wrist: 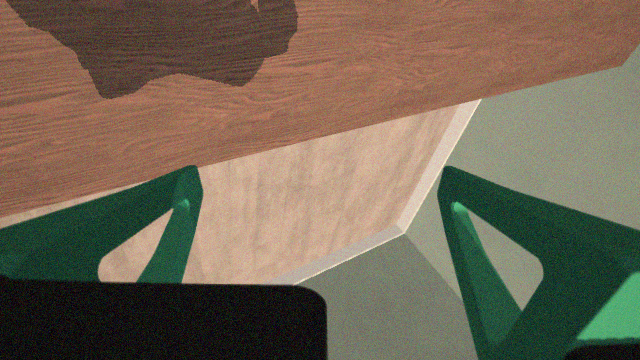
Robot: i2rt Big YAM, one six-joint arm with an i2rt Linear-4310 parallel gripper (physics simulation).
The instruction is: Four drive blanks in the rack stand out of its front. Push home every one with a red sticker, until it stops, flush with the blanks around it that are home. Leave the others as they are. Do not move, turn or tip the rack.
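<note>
My gripper (pixel 320 179) is open, with its two green fingers wide apart and no object between them. It hangs over a pale wooden surface, close to the edge of a brown wooden surface in the wrist view. The rack, its drive blanks and the red stickers do not show in this view.
The brown wooden surface (pixel 380 65) spans the top of the view, with a dark, irregular shadow (pixel 190 45) at upper left. The pale wooden surface (pixel 310 200) has a light edge and a corner between the fingers. Grey floor (pixel 560 135) shows beyond at right.
</note>
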